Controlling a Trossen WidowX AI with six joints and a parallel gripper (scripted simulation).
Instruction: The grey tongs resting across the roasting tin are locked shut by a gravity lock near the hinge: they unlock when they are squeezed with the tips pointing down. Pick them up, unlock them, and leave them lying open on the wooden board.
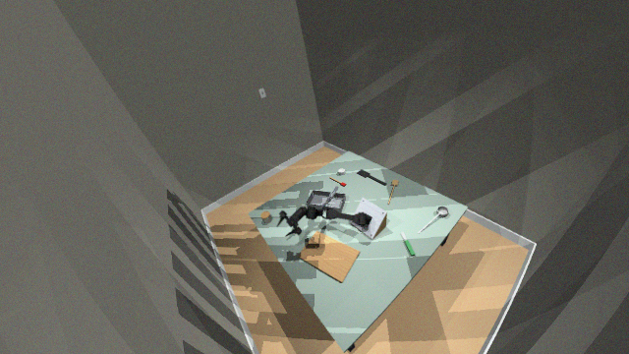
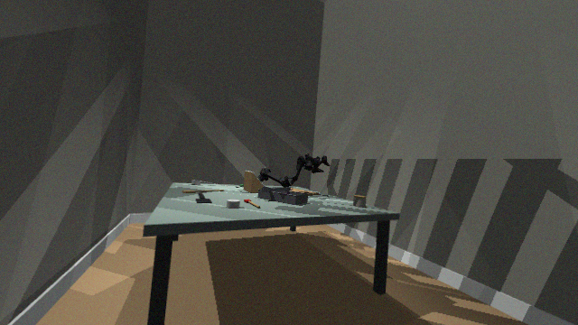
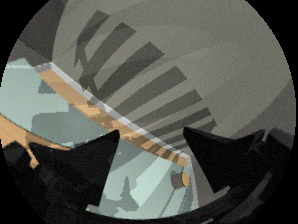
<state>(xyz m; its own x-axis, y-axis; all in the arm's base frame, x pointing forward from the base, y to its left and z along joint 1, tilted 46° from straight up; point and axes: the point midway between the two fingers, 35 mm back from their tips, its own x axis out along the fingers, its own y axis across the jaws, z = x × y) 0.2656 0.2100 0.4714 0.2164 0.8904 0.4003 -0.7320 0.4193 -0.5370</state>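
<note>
My gripper tip is 49 cm to the left of the roasting tin, 21 cm above it and 13 cm short of it. Round my gripper tip: black spatula 99 cm to the right, 23 cm below, 4 cm ahead; then green-handled tool 57 cm to the right, 57 cm behind, 23 cm below; then wooden board 23 cm below, 23 cm behind, 16 cm to the right.
</note>
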